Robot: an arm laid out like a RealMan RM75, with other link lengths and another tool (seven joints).
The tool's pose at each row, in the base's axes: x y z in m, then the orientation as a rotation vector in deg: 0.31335, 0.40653, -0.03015, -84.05, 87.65, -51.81; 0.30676, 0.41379, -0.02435, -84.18, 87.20, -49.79; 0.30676, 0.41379, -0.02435, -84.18, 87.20, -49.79; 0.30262, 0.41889, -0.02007, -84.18, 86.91, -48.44; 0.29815, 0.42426, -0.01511, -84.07, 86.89, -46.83; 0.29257, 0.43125, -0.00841, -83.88, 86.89, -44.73; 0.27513, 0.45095, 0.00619, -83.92, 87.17, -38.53; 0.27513, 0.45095, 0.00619, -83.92, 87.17, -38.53; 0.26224, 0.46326, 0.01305, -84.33, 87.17, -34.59; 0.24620, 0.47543, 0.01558, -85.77, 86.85, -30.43; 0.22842, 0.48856, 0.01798, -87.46, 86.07, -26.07; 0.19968, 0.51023, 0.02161, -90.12, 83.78, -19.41
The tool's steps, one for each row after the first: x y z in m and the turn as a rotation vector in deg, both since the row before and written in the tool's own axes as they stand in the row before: -0.00773, -0.00206, -0.00811, -0.46, -1.57, 0.65; 0.00000, 0.00000, 0.00000, 0.00, 0.00, 0.00; -0.00560, -0.00173, -0.00520, -0.27, -1.04, 0.49; -0.00607, -0.00210, -0.00567, -0.45, -1.03, 0.75; -0.00809, -0.00290, -0.00715, -0.59, -1.32, 1.02; -0.02283, -0.00299, -0.01938, -2.37, -3.65, 2.69; 0.00000, 0.00000, 0.00000, 0.00, 0.00, 0.00; -0.01475, 0.00222, -0.01193, -1.74, -2.36, 1.39; -0.01425, 0.00817, -0.01191, -2.41, -2.56, 0.71; -0.01579, 0.01005, -0.01200, -2.51, -2.89, 0.44; -0.02665, 0.01752, -0.01707, -3.57, -5.00, 0.12
